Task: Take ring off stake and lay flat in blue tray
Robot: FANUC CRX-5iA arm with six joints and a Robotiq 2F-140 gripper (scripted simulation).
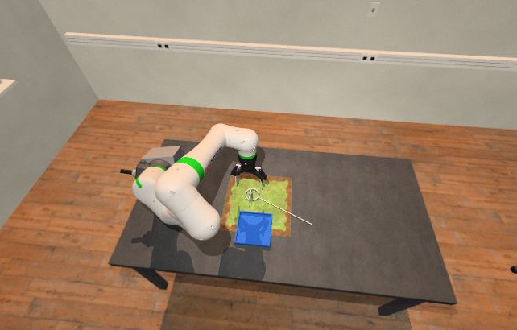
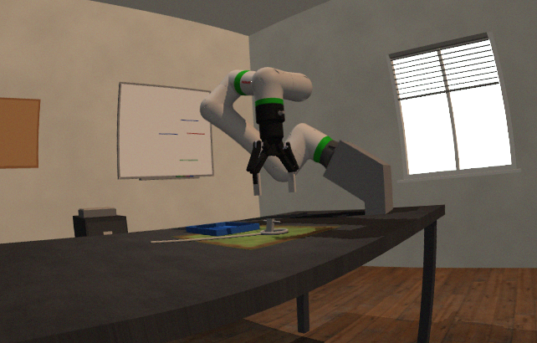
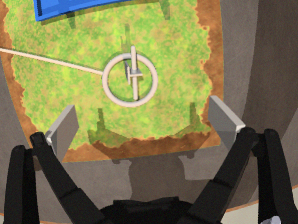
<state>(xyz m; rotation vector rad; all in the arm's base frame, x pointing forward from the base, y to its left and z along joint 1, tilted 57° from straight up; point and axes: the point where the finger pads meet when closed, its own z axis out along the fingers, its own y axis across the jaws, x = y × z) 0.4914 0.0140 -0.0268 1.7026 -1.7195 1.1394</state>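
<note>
Now: hand 1 cm short of the grey stake, 2 cm to the left of it and 11 cm above it. Also, from my hand: blue tray (4 cm ahead, 23 cm to the right, 12 cm below); then ring (2 cm ahead, 13 cm below).
</note>
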